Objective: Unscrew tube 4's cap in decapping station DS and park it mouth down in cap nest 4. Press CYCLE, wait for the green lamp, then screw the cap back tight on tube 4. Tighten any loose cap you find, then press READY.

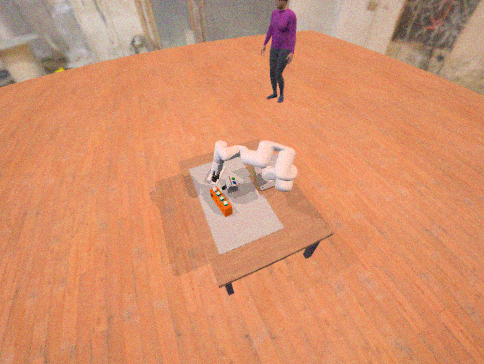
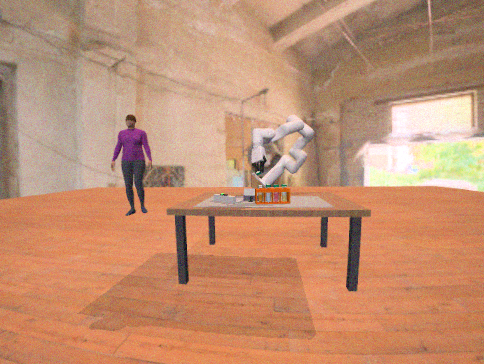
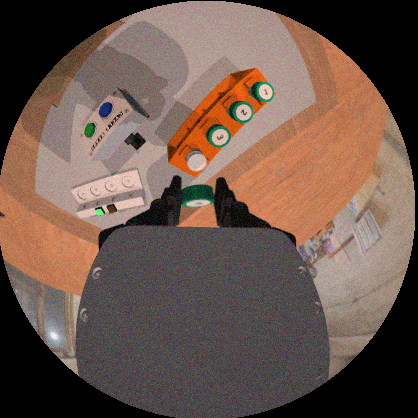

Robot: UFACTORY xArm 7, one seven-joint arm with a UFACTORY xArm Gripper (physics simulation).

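Where they show: gripper, fingertip midpoint: point(image 1: 215, 180) point(image 2: 259, 173) point(image 3: 197, 189); arm's base, origin of the base link: point(image 1: 269, 173) point(image 2: 264, 184).
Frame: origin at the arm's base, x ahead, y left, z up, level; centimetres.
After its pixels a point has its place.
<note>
My gripper point(image 1: 215, 176) {x 42.8, y 0.9, z 10.6 cm} point(image 2: 258, 169) {x 42.8, y 0.9, z 10.6 cm} point(image 3: 197, 189) {x 42.8, y 0.9, z 10.6 cm} is shut on a green cap point(image 2: 258, 173) {x 45.0, y 0.4, z 10.4 cm} point(image 3: 197, 196) {x 42.3, y 0.8, z 12.0 cm} and holds it in the air, just off the end of the orange rack point(image 1: 220, 202) point(image 2: 272, 202) {x 44.1, y 9.3, z -8.4 cm} point(image 3: 200, 114) {x 41.8, y 7.7, z -8.6 cm}. Tube 4 point(image 3: 196, 160) {x 44.3, y 1.7, z 2.8 cm} stands in the rack's end slot, its pale top without a cap. Tubes 1 point(image 3: 263, 92) {x 40.8, y 16.3, z 3.1 cm}, 2 point(image 3: 242, 112) {x 42.0, y 11.5, z 3.1 cm} and 3 point(image 3: 219, 136) {x 43.2, y 6.6, z 3.1 cm} wear green numbered caps; whether any is loose cannot be seen. The white cap nest strip point(image 3: 112, 186) {x 38.6, y -19.4, z -8.2 cm} has its round nests bare. A bright green light point(image 3: 99, 211) {x 38.9, y -25.4, z -3.7 cm} shows on its edge beside a dark one point(image 3: 112, 208) {x 41.5, y -22.0, z -3.8 cm}.
A grey control box point(image 1: 232, 184) {x 30.2, y -1.3, z -1.6 cm} point(image 3: 102, 122) {x 29.0, y -5.1, z -2.3 cm} with a green button point(image 3: 90, 130) {x 28.0, y -7.4, z -1.8 cm} and a blue button point(image 3: 105, 109) {x 28.1, y -3.0, z -1.8 cm} stands beside the rack. A small black part point(image 3: 135, 140) {x 36.4, y -5.9, z -8.1 cm} sits between them. A person in purple point(image 1: 283, 31) point(image 2: 133, 146) stands beyond the table point(image 1: 272, 252) {x 22.4, y 56.1, z -9.4 cm} point(image 2: 270, 213) {x 64.2, y 9.1, z -11.3 cm}.
</note>
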